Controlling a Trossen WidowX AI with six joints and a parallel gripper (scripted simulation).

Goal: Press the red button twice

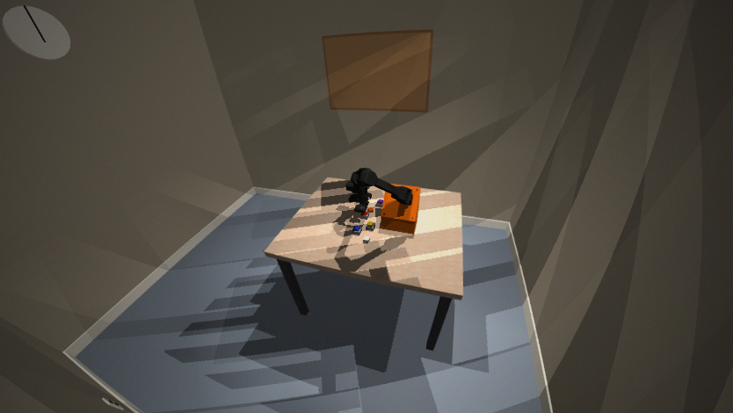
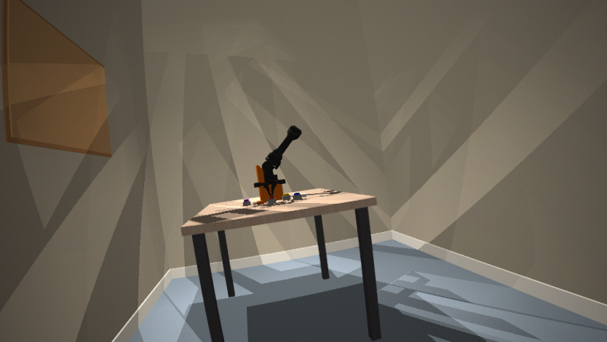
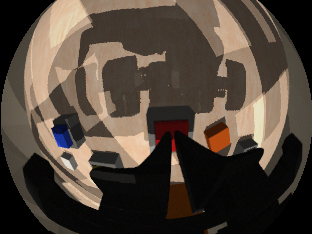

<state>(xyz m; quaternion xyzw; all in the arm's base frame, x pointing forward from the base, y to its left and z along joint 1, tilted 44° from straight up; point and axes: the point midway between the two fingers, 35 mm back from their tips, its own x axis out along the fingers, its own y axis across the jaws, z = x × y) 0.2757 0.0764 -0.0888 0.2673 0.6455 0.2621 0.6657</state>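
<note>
Right now my gripper tip is 10 mm above the red button. Round my gripper tip: blue button 160 mm to the left; orange block 70 mm to the right, 30 mm behind, 20 mm below; yellow button 100 mm to the left, 70 mm behind.
</note>
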